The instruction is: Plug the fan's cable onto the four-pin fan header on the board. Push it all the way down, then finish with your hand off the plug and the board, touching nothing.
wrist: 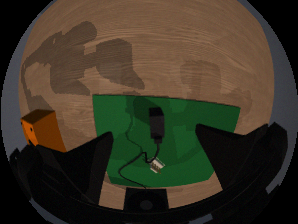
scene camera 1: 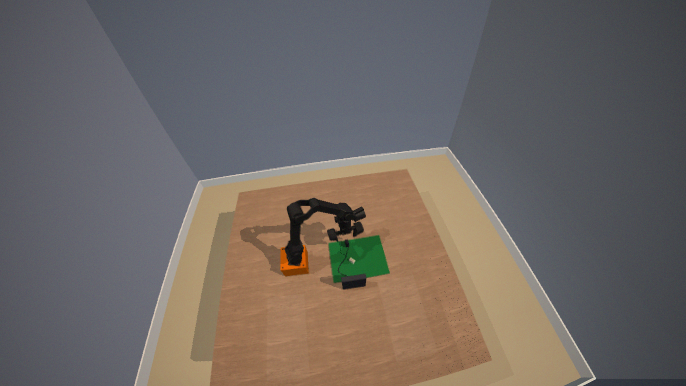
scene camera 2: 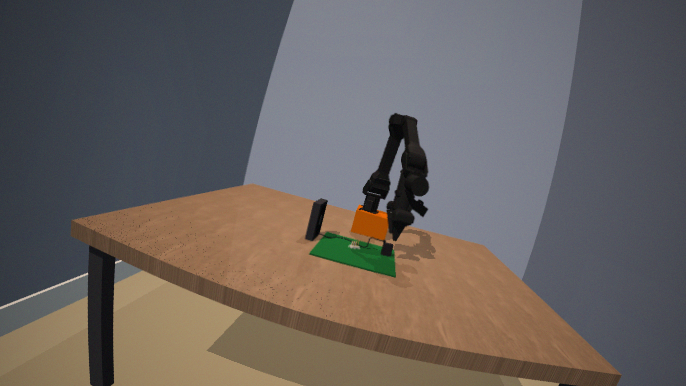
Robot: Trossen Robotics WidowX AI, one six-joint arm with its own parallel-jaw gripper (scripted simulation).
Note:
The gripper [scene camera 2: 392, 237] is open and holds nothing. Also in view: a fan [wrist: 135, 198] and a green board [scene camera 1: 368, 252].
The gripper is seen too in the wrist view [wrist: 155, 132]. The green board shows as well in the wrist view [wrist: 185, 160] and in scene camera 2 [scene camera 2: 337, 250].

